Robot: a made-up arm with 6 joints.
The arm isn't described. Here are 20 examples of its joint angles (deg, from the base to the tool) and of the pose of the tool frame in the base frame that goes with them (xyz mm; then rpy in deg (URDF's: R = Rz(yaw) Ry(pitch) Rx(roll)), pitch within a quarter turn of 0, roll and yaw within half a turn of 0).
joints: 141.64 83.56 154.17 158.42 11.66 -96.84
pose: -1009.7 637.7 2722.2 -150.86 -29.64 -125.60
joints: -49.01 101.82 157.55 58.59 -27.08 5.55
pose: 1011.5 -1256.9 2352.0 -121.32 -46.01 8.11
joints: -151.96 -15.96 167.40 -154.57 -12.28 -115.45
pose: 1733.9 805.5 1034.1 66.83 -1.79 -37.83
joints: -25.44 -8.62 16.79 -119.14 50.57 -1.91
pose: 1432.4 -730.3 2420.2 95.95 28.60 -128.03
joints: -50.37 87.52 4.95 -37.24 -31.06 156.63
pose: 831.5 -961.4 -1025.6 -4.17 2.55 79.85
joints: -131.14 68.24 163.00 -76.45 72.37 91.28
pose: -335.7 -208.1 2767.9 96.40 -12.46 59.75
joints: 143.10 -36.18 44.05 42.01 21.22 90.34
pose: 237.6 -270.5 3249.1 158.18 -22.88 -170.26
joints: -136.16 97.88 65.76 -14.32 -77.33 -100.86
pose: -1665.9 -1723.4 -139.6 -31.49 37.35 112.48
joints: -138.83 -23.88 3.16 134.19 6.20 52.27
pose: -972.0 -1024.1 2567.6 153.84 36.57 -153.48
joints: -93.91 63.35 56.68 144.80 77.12 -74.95
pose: 3.8 -2514.9 1054.3 -23.05 -3.03 10.22
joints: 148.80 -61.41 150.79 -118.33 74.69 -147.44
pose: 1591.8 -898.7 42.8 96.02 -8.33 -33.13
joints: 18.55 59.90 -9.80 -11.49 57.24 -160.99
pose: 1665.4 528.1 -379.7 113.39 62.87 -43.58
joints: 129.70 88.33 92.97 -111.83 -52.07 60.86
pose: -1841.3 1840.0 1232.4 74.57 -61.50 113.03
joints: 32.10 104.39 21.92 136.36 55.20 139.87
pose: 927.5 840.8 -1123.9 -58.29 66.72 -81.94
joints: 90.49 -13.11 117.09 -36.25 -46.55 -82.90
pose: -113.3 -1375.6 2733.2 166.45 -52.77 16.20
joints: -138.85 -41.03 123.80 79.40 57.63 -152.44
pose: 1735.8 1208.1 1404.9 -104.09 16.36 45.91
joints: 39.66 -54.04 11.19 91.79 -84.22 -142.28
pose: 71.9 -87.8 2933.2 98.38 13.03 -108.94
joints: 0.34 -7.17 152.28 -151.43 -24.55 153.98
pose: -1836.3 112.6 1842.3 153.31 61.70 150.50
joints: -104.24 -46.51 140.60 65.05 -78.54 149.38
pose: 395.1 2039.2 743.0 -103.00 -39.77 -138.17
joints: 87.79 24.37 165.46 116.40 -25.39 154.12
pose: -116.6 -1309.3 2297.7 -128.55 6.79 -12.34
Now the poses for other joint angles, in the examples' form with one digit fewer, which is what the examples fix.
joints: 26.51 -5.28 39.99 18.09 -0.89 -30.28
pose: 1043 538 3012 165.9 -73.4 -143.6
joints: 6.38 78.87 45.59 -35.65 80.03 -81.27
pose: 2461 201 324 123.3 -2.2 -95.0
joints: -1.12 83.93 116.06 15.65 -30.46 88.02
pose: 2252 -98 2056 -108.0 16.6 50.7
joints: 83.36 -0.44 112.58 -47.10 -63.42 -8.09
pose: -244 -706 3041 -135.2 -67.2 -101.0
